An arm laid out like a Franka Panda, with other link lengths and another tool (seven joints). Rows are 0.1 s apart.
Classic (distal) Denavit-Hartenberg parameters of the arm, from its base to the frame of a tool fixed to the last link. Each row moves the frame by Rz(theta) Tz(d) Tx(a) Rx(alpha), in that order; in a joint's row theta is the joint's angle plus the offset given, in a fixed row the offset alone. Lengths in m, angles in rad.
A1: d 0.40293; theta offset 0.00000; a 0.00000; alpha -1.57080
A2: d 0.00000; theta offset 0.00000; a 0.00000; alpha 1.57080
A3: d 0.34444; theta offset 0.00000; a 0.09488; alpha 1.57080
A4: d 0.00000; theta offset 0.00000; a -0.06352; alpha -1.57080
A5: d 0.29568; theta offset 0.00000; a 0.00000; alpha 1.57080
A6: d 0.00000; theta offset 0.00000; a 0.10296; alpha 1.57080
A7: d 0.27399; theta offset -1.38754; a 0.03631; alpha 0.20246
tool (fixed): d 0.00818; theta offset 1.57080; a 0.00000; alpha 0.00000
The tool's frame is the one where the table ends.
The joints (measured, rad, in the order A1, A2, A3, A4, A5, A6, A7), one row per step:
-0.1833, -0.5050, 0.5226, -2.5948, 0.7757, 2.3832, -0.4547
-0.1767, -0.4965, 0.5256, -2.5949, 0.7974, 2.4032, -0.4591
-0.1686, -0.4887, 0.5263, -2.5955, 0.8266, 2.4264, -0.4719
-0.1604, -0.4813, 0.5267, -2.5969, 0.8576, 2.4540, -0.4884
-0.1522, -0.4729, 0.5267, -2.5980, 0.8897, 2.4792, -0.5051
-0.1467, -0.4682, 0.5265, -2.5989, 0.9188, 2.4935, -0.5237
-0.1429, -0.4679, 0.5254, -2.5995, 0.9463, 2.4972, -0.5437
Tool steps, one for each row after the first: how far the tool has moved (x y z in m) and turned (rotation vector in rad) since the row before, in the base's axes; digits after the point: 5 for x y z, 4 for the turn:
0.00349, 0.00348, 0.00115, 0.0144, -0.0085, -0.0065
0.00418, 0.00330, 0.00230, 0.0184, -0.0138, -0.0056
0.00494, 0.00238, 0.00267, 0.0172, -0.0182, -0.0065
0.00450, 0.00224, 0.00217, 0.0180, -0.0150, -0.0071
0.00239, 0.00201, 0.00173, 0.0157, -0.0104, -0.0023
0.00040, 0.00223, 0.00194, 0.0156, -0.0070, 0.0022

